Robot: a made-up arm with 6 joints.
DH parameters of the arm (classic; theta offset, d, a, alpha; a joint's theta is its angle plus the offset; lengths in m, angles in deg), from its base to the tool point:
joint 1: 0 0.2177 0 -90
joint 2: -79.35 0 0.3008 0
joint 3: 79.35 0 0.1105 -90
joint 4: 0 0.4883 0 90
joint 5: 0 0 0.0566 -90
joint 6: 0 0.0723 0 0
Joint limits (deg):
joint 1: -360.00..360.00
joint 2: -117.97..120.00
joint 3: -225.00..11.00
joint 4: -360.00..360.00
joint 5: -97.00..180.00
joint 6: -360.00..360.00
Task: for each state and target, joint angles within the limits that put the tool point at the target. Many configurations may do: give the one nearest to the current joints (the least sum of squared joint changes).
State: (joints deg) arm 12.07 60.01 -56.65 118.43 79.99 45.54
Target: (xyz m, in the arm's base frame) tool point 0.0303 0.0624 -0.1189
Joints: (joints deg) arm 3.23 37.98 -4.34 113.48 84.07 45.54
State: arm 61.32 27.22 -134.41 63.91 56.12 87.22
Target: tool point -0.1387 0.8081 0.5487
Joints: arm 98.79 48.90 -146.34 65.95 47.38 87.22
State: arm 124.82 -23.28 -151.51 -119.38 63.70 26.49
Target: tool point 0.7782 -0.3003 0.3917
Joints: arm 155.93 -67.47 -188.07 -120.61 71.19 26.49
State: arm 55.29 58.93 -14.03 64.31 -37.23 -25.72
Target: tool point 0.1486 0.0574 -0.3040
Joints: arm 48.24 79.17 -45.91 59.24 -28.91 -25.72
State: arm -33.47 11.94 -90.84 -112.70 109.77 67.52
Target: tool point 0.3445 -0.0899 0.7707
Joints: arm -0.61 -28.50 -76.79 -109.98 125.44 67.52
